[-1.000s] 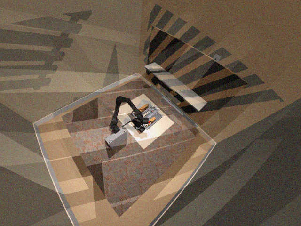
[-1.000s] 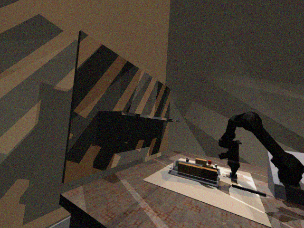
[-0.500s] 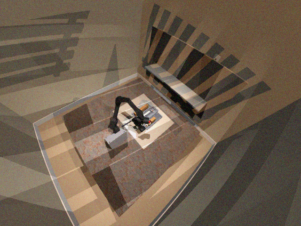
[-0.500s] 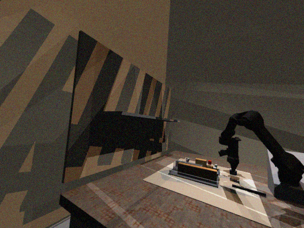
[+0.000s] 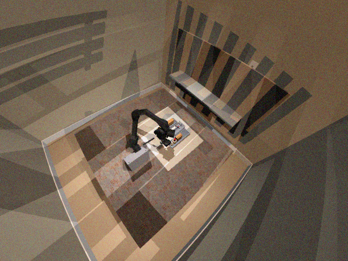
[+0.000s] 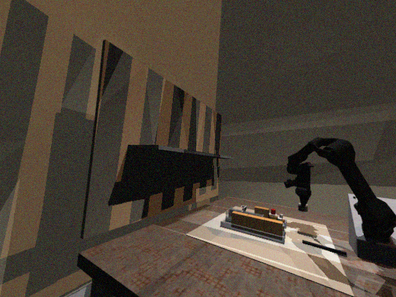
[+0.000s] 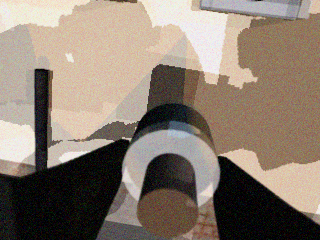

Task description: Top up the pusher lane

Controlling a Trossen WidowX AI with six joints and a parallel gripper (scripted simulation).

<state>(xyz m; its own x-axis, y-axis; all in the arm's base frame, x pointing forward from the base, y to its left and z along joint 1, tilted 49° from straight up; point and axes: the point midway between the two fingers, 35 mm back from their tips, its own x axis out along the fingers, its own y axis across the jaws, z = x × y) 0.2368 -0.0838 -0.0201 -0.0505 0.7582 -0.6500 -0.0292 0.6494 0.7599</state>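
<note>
My gripper tip is now 130 mm to the right of the thin black rod, 120 mm above it and 70 mm past it. Also, from my gripper tip: grey lane 240 mm ahead, 110 mm below, 70 mm to the left; then wall shelf 600 mm ahead, 240 mm above, 100 mm to the left.
</note>
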